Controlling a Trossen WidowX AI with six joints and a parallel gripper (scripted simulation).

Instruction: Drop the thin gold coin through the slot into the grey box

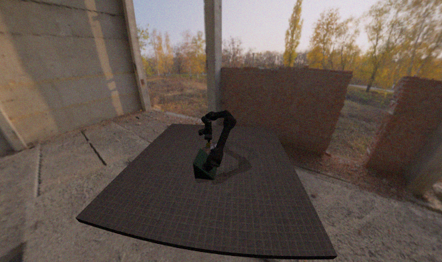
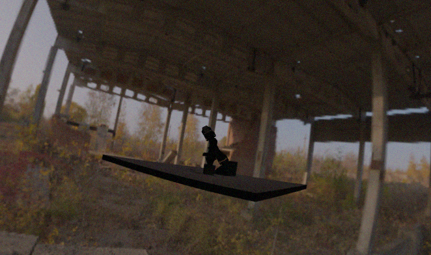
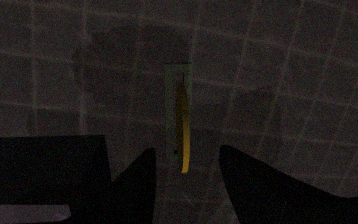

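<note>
My gripper tip is 30 mm above the gold coin.
</note>
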